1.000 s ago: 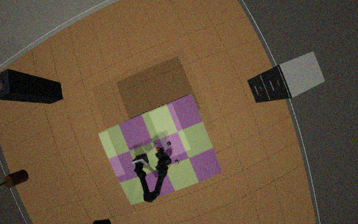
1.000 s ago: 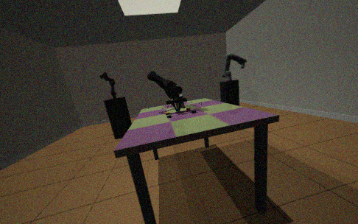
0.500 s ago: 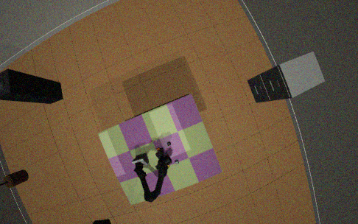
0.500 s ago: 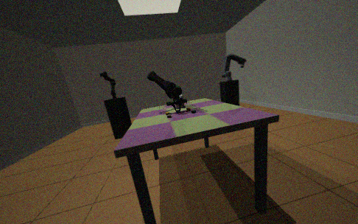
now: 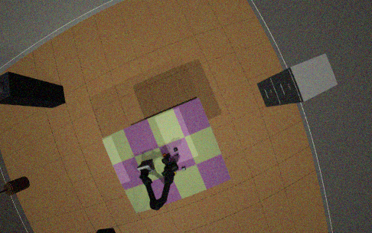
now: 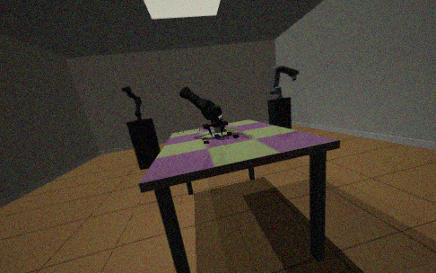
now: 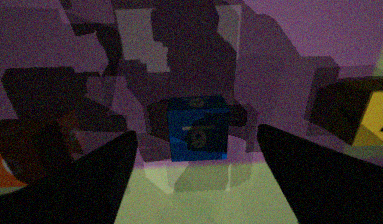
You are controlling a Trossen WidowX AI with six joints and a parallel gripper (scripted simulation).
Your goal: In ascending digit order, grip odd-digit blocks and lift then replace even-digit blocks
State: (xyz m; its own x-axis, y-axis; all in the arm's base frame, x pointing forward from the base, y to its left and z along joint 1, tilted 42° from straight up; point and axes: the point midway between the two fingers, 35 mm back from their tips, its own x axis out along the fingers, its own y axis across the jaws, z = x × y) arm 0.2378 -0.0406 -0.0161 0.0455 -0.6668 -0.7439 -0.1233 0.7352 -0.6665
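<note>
Now: the blue block right at my gripper tip. Also, from my gripper tip: grey block (13 cm ahead, 8 cm to the right); then yellow block (10 cm to the right, 2 cm ahead); then orange block (10 cm to the left, 2 cm behind).
</note>
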